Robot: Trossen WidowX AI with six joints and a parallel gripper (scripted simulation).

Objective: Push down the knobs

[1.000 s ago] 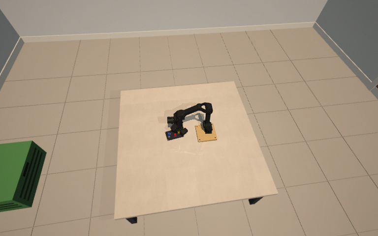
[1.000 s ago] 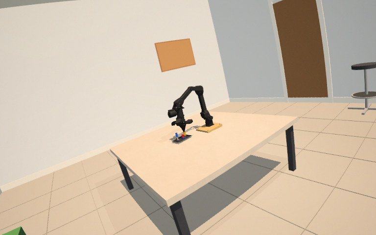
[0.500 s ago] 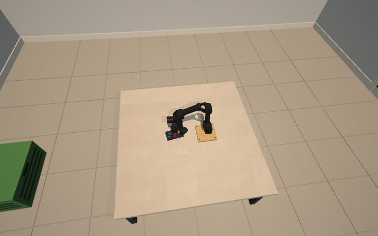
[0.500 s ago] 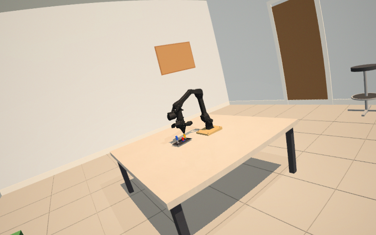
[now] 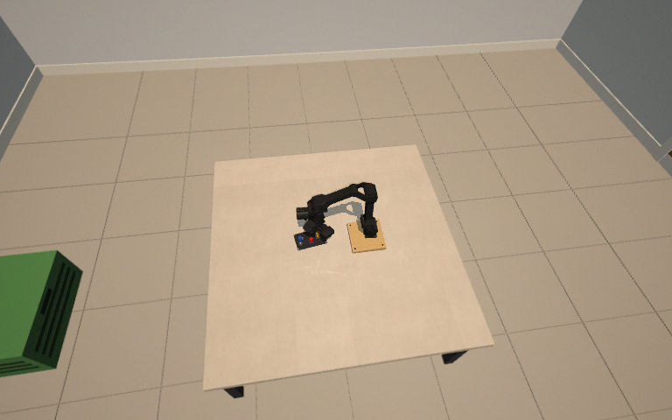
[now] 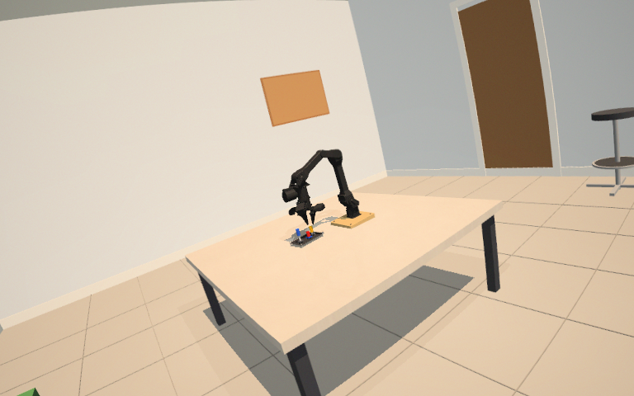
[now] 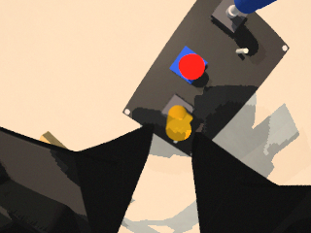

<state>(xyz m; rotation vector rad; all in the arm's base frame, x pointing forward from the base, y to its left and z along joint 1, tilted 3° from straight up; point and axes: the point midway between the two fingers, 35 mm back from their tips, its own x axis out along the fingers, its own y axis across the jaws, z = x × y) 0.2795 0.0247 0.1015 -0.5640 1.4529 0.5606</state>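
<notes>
My gripper tip is now 2 cm above the yellow knob. Also, from my gripper tip: blue knob 9 cm ahead, 4 cm to the left.
</notes>
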